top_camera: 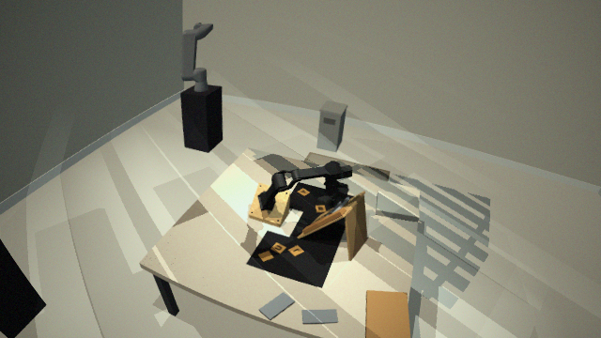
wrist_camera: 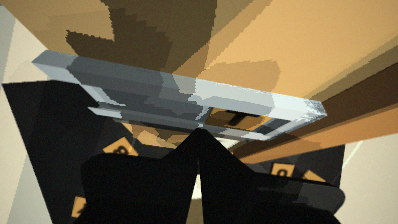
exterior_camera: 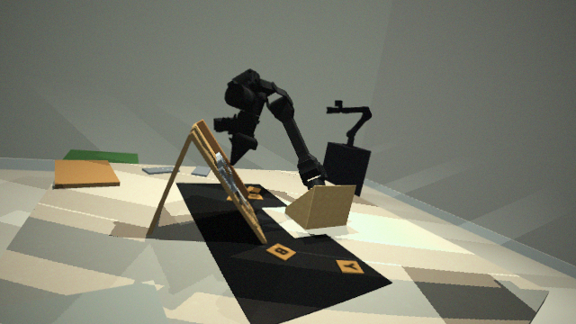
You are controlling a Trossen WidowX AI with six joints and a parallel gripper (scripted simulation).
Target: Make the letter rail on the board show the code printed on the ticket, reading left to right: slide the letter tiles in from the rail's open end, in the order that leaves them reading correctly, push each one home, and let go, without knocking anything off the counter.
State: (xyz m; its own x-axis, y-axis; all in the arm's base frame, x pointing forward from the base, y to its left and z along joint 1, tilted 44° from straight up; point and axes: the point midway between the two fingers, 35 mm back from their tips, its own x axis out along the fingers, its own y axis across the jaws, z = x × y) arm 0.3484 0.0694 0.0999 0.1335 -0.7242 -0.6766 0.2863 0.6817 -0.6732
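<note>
Right now the letter tile marked t is 4 cm to the right of my gripper tip, 2 cm below it and 1 cm ahead of it. The rest, counted from my gripper tip: black mat: 18 cm below, 15 cm behind, 1 cm to the left; white ticket: 10 cm below, 5 cm behind, 2 cm to the right; pale grey box: 37 cm to the left, 37 cm ahead, 17 cm below.
</note>
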